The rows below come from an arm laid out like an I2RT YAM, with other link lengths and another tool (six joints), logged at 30 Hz.
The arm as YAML. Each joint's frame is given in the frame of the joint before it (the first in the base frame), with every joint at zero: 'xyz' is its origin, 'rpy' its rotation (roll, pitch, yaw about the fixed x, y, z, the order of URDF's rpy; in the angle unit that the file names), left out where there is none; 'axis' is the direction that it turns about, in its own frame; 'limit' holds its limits. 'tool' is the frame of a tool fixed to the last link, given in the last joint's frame.
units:
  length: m
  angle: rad
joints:
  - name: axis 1
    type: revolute
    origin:
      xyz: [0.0, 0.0, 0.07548]
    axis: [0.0, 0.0, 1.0]
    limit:
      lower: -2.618
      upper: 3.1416
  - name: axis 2
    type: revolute
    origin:
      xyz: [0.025, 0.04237, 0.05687]
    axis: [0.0, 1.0, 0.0]
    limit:
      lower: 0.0
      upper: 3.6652
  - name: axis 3
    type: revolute
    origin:
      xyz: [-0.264, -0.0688, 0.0]
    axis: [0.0, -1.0, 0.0]
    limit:
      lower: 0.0
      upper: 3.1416
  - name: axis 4
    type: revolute
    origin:
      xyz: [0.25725, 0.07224, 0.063]
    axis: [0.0, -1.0, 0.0]
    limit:
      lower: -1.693
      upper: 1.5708
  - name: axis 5
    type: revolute
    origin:
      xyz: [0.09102, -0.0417, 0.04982]
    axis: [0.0, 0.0, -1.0]
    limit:
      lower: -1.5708
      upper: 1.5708
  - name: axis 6
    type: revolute
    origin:
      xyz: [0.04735, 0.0, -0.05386]
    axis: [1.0, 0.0, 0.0]
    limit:
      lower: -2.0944
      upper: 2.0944
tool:
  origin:
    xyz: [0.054, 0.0, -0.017]
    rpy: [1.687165, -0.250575, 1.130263]
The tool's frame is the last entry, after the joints.
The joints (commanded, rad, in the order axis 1, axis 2, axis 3, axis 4, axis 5, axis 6), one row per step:
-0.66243, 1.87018, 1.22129, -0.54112, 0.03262, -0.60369
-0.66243, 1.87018, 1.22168, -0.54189, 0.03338, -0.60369
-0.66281, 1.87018, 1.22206, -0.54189, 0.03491, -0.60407
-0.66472, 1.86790, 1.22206, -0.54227, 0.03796, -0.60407
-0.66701, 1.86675, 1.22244, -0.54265, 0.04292, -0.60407
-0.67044, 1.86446, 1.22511, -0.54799, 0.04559, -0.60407
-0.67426, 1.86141, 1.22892, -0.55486, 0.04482, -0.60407
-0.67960, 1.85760, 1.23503, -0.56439, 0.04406, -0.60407
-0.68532, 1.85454, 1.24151, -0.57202, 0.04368, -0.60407
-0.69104, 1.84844, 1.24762, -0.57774, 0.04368, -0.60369
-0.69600, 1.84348, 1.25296, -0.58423, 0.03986, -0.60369
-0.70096, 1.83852, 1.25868, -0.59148, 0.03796, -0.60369
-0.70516, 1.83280, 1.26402, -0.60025, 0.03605, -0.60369
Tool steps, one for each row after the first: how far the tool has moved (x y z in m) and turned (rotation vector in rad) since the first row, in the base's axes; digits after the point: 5 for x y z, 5 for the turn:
-0.00007, -0.00004, 0.00008, -0.00032, 0.00073, -0.00028
-0.00018, -0.00035, 0.00022, -0.00178, 0.00140, -0.00088
-0.00086, -0.00118, 0.00109, -0.00518, 0.00165, -0.00393
-0.00171, -0.00232, 0.00168, -0.00951, 0.00359, -0.00807
-0.00287, -0.00349, 0.00308, -0.01121, 0.00544, -0.01249
-0.00386, -0.00456, 0.00497, -0.01064, 0.00503, -0.01603
-0.00511, -0.00620, 0.00770, -0.01031, 0.00431, -0.02109
-0.00618, -0.00824, 0.01038, -0.01121, 0.00263, -0.02667
-0.00706, -0.01048, 0.01421, -0.01516, -0.00251, -0.03278
-0.00781, -0.01195, 0.01729, -0.01480, -0.00766, -0.03631
-0.00875, -0.01352, 0.02048, -0.01561, -0.01140, -0.04056
-0.00980, -0.01460, 0.02375, -0.01571, -0.01426, -0.04404

